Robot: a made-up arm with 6 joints. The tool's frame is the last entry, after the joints.
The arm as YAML. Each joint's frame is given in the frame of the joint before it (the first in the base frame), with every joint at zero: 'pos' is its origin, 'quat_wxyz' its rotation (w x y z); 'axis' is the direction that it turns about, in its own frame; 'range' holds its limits. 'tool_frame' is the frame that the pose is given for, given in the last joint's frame.
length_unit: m
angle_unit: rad
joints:
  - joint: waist
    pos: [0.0, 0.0, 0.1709]
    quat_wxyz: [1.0, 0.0, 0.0, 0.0]
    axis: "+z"
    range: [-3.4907, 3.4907]
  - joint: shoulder
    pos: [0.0, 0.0, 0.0]
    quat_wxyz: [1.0, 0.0, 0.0, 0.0]
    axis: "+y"
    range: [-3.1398, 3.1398]
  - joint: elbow
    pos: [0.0, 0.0, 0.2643]
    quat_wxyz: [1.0, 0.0, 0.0, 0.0]
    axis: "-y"
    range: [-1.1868, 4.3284]
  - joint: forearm
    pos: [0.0, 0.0, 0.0]
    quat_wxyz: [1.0, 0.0, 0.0, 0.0]
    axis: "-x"
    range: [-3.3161, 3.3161]
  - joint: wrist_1
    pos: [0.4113, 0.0, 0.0]
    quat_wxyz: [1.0, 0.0, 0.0, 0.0]
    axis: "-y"
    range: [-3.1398, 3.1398]
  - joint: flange
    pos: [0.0, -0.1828, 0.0]
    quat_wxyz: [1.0, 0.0, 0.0, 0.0]
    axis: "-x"
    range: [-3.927, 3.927]
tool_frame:
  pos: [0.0, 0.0, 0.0]
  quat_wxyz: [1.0, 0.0, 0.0, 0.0]
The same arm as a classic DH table. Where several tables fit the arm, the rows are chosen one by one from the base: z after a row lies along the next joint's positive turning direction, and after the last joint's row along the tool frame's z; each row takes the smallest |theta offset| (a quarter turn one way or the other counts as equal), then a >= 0, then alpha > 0; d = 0 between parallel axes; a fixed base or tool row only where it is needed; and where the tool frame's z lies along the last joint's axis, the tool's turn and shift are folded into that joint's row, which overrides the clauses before.
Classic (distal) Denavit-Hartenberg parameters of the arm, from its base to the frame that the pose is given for. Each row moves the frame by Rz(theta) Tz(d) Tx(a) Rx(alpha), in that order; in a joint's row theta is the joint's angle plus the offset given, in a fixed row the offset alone. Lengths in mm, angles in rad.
waist: theta_offset 0; d 170.9; a 0; alpha -1.5708
shoulder: theta_offset -1.5708; d 0; a 264.3; alpha 3.1416
elbow: theta_offset 0; d 0; a 0; alpha -1.5708
forearm: theta_offset 0; d -411.3; a 0; alpha 1.5708
wrist_1: theta_offset 0; d 182.8; a 0; alpha -1.5708
flange: theta_offset 1.5708; d 0; a 0; alpha 1.5708
tool (fixed): theta_offset -1.5708; d 0; a 0; alpha 0
Joint limits (rad, base to tool): -3.4907..3.4907 -3.1398..3.1398 -1.1868..4.3284 -3.3161..3.3161 -3.1398..3.1398 -3.927..3.927

